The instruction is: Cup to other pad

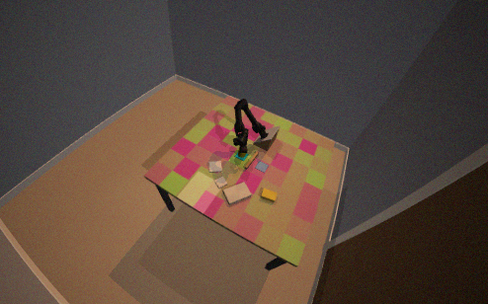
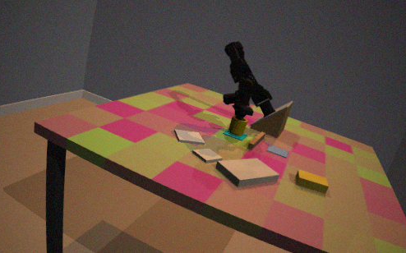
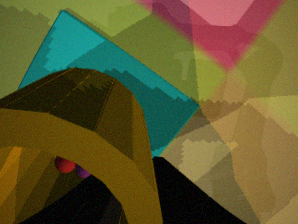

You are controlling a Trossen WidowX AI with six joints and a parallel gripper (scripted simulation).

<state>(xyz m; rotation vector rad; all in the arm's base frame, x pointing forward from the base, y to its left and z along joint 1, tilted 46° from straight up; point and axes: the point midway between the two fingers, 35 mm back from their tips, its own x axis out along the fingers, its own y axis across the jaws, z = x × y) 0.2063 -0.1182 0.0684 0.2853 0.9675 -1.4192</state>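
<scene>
Now: the cyan pad 3 cm ahead of my gripper tip, 1 cm to the left of it and 5 cm below it. The rest, counted from my gripper tip: grey-blue pad (6 cm ahead, 21 cm to the left, 5 cm below); orange-brown block (4 cm ahead, 11 cm to the left, 4 cm below); yellow cup (2 cm ahead, 1 cm to the left).
</scene>
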